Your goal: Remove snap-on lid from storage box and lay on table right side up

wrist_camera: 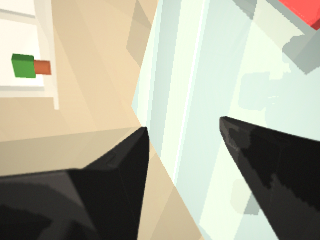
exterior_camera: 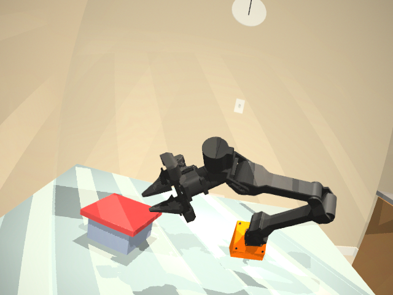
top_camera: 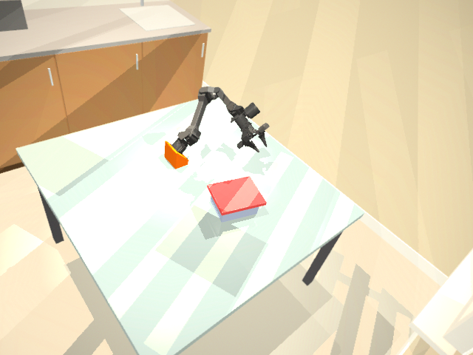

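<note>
The red lid lies 220 mm to the right of my gripper tip, 130 mm below it and 80 mm ahead of it. From my gripper tip the other things lie so: storage box: 220 mm to the right, 180 mm below, 80 mm ahead.
</note>
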